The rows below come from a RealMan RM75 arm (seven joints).
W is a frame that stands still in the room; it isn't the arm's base.
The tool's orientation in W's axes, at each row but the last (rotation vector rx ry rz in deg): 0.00, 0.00, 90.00; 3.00, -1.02, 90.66; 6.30, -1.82, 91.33; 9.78, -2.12, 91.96; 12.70, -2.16, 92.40; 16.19, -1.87, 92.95; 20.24, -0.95, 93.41; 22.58, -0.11, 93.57; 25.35, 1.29, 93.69; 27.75, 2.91, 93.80; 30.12, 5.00, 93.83; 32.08, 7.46, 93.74; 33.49, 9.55, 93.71
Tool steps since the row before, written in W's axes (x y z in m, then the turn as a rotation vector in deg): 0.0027, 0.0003, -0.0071, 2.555, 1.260, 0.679; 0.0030, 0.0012, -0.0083, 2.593, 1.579, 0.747; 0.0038, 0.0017, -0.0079, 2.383, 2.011, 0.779; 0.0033, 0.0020, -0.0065, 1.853, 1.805, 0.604; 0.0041, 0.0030, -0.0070, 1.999, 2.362, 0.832; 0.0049, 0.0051, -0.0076, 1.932, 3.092, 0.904; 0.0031, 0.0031, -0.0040, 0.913, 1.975, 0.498; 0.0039, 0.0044, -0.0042, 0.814, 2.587, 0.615; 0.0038, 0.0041, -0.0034, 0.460, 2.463, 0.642; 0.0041, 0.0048, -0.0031, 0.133, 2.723, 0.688; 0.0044, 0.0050, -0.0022, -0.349, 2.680, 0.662; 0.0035, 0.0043, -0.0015, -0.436, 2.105, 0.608; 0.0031, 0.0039, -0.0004, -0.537, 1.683, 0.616
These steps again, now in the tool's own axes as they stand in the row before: 0.0003, -0.0027, -0.0071, 1.260, -2.555, 0.679; 0.0008, -0.0032, -0.0083, 1.581, -2.596, 0.734; 0.0009, -0.0042, -0.0078, 2.019, -2.396, 0.716; 0.0010, -0.0039, -0.0064, 1.809, -1.873, 0.524; 0.0016, -0.0050, -0.0068, 2.390, -2.025, 0.676; 0.0032, -0.0064, -0.0075, 3.122, -2.003, 0.594; 0.0019, -0.0041, -0.0038, 1.991, -0.982, 0.234; 0.0030, -0.0052, -0.0040, 2.616, -0.926, 0.176; 0.0028, -0.0051, -0.0030, 2.521, -0.566, 0.126; 0.0036, -0.0055, -0.0026, 2.798, -0.279, -0.007; 0.0040, -0.0056, -0.0015, 2.770, 0.162, -0.205; 0.0036, -0.0044, -0.0008, 2.207, 0.309, -0.154; 0.0035, -0.0036, 0.0002, 1.808, 0.470, -0.099
